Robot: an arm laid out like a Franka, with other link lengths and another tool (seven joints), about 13 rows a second.
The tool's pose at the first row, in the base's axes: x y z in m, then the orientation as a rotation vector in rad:
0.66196, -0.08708, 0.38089, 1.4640, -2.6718, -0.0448
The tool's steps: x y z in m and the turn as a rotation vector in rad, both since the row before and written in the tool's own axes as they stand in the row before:
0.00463, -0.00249, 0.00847, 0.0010, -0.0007, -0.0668
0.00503, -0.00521, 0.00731, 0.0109, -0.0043, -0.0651
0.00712, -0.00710, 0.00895, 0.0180, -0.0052, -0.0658
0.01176, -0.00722, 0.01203, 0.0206, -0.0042, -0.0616
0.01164, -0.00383, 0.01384, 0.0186, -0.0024, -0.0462
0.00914, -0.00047, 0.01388, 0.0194, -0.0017, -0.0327
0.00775, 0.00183, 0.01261, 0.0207, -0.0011, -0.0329
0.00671, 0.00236, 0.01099, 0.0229, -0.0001, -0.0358
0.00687, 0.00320, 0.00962, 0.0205, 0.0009, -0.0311
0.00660, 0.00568, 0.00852, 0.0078, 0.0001, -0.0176
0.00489, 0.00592, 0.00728, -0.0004, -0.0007, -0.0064
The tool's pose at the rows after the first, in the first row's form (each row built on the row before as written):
0.66075, -0.09249, 0.37260, 1.5535, -2.6232, -0.0488
0.66220, -0.09955, 0.36525, 1.6439, -2.5799, -0.0425
0.66487, -0.10919, 0.35624, 1.7368, -2.5367, -0.0278
0.66656, -0.12304, 0.34439, 1.8238, -2.4945, -0.0085
0.66607, -0.13565, 0.33088, 1.8893, -2.4618, 0.0107
0.66380, -0.14500, 0.31732, 1.9377, -2.4404, 0.0321
0.66017, -0.15253, 0.30497, 1.9863, -2.4180, 0.0559
0.65670, -0.15904, 0.29415, -2.0356, 2.3886, -0.0834
0.65280, -0.16569, 0.28464, -2.0646, 2.3469, -0.1084
0.64681, -0.17188, 0.27603, -2.0821, 2.3249, -0.1177
0.64086, -0.17641, 0.26855, -2.0896, 2.3182, -0.1166

